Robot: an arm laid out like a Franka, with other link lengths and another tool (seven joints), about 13 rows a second.
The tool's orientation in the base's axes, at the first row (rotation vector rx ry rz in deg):
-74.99 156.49 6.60
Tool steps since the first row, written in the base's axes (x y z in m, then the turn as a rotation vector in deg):
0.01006 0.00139 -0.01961 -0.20 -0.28 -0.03
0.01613 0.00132 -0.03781 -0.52 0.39 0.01
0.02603 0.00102 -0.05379 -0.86 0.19 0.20
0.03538 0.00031 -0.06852 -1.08 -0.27 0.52
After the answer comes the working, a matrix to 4 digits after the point.
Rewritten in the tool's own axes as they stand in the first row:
-0.00474 -0.00738 0.02027 0.34 -0.02 -0.02
-0.00605 -0.01254 0.03870 0.02 0.65 0.00
-0.00986 -0.02077 0.05516 0.36 0.79 -0.23
-0.01318 -0.02882 0.07030 0.81 0.68 -0.62

The tool's axes in the first row as the columns of a matrix, in the base's axes (rounded; the answer above uses it unrounded):
-0.6221 -0.7801 0.0669
-0.7717 0.6253 0.1160
-0.1323 0.0206 -0.9910

